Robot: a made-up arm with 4 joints.
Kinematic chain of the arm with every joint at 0, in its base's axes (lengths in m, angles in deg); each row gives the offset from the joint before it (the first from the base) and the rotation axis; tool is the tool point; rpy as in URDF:
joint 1: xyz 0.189 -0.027 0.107 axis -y
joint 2: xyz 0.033 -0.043 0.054 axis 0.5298 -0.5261 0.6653
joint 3: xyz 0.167 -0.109 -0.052 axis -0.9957 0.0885 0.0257
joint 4: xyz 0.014 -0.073 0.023 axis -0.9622 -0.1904 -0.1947
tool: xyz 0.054 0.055 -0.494 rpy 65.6 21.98 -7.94
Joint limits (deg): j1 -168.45..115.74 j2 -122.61..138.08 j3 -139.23..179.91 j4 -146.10..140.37
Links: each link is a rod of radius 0.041 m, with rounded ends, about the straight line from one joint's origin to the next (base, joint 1, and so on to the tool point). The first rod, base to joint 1, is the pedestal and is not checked.
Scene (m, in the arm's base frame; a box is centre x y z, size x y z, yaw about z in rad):
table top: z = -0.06
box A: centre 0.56 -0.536 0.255 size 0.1 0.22 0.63 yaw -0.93
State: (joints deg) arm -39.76 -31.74 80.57 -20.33
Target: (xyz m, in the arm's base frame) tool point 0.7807 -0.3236 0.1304
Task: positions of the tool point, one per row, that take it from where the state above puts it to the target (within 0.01 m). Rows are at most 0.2 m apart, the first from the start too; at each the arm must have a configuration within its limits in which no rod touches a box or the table.
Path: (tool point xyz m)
1: 0.0693 -0.6040 0.2421
2: 0.0877 -0.5457 0.3667
3: 0.1415 -0.4676 0.4703
4: 0.2205 -0.3743 0.5418
5: 0.4132 -0.3702 0.5371
6: 0.5893 -0.3539 0.4570
7: 0.7191 -0.3352 0.3133
8: 0.7807 -0.3236 0.1305

